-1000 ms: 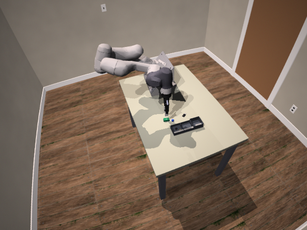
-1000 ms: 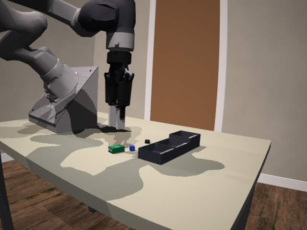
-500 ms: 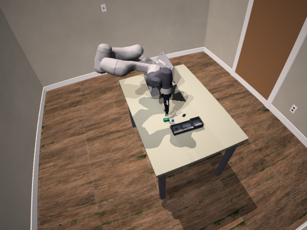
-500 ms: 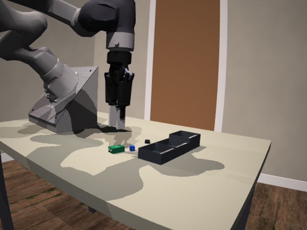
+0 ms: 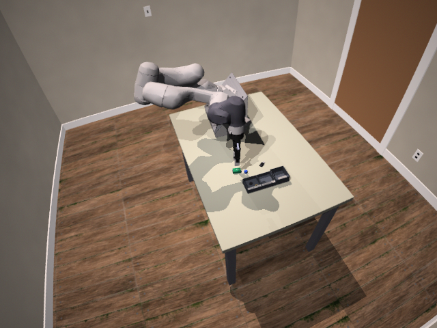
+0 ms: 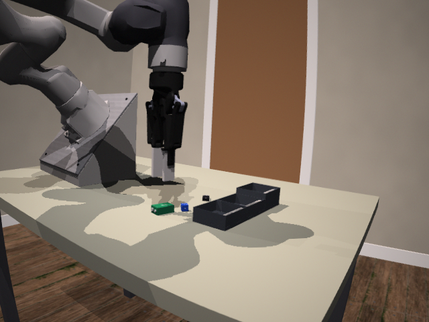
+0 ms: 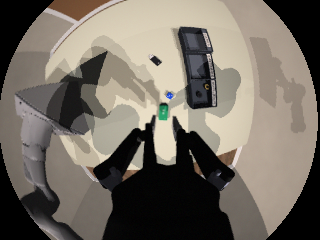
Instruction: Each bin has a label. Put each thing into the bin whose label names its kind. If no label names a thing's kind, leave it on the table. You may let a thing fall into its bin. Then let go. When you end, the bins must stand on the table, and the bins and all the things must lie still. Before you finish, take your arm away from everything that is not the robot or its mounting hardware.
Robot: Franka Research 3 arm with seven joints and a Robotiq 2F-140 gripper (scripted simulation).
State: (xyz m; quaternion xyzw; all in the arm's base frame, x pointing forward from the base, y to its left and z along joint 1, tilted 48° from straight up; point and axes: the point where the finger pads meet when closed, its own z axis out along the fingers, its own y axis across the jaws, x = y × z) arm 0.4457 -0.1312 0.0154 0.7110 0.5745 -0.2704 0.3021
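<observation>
Right now the green block is 100 mm below my hand and 10 mm to the right of it. Round my hand: tan ring 140 mm ahead, 100 mm below, 70 mm to the left; then small blue cube 100 mm below, 50 mm to the left, 20 mm ahead; then small black piece 170 mm to the left, 110 mm below.
</observation>
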